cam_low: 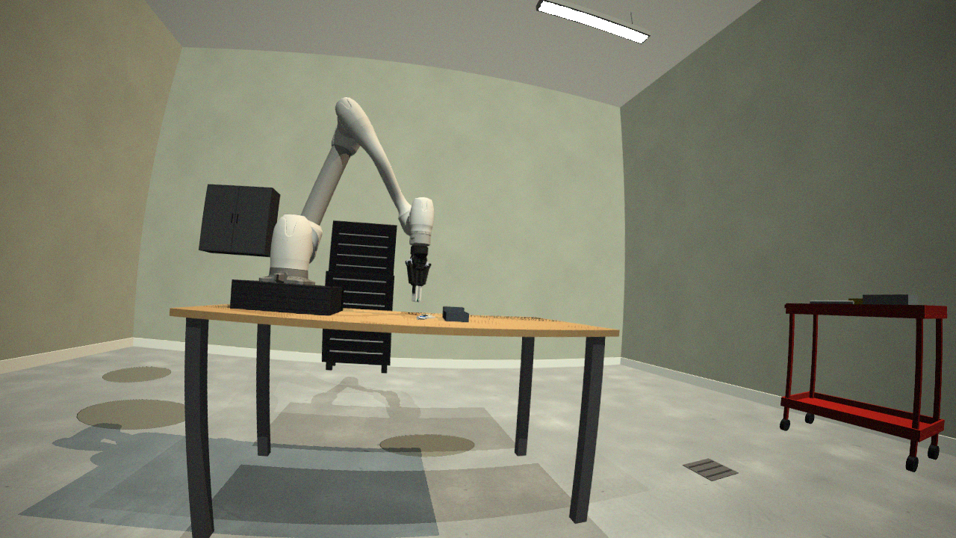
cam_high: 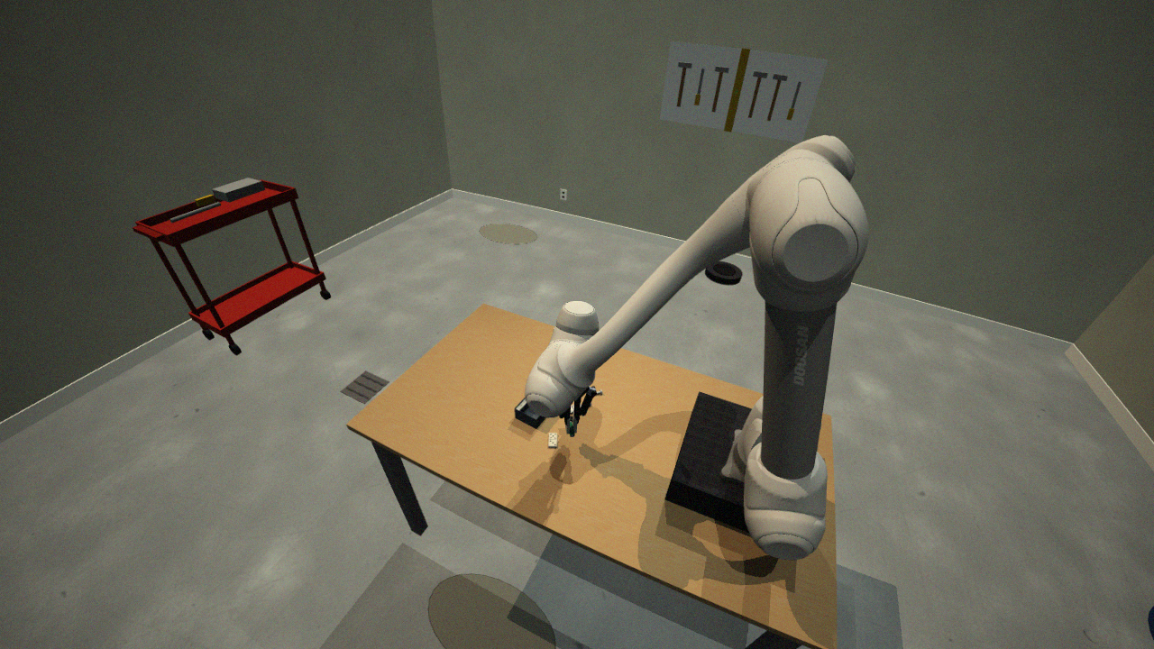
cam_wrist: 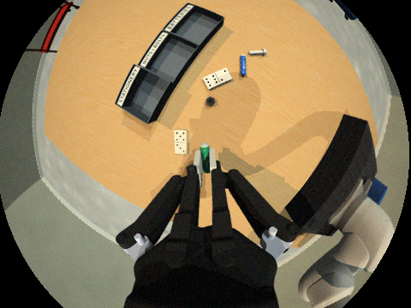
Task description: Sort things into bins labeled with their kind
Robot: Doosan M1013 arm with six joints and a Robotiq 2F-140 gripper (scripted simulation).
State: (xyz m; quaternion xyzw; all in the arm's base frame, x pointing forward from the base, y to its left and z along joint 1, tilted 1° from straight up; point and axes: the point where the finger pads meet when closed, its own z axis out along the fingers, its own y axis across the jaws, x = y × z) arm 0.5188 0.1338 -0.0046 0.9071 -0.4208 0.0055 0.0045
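My hand is 18 cm to the left of the blue battery, 9 cm above it and 3 cm short of it. The rest, counted from my hand: domino 12 cm to the right, 9 cm below, 6 cm ahead; then green battery 3 cm below; then black nut 9 cm below, 8 cm to the right, 4 cm ahead.
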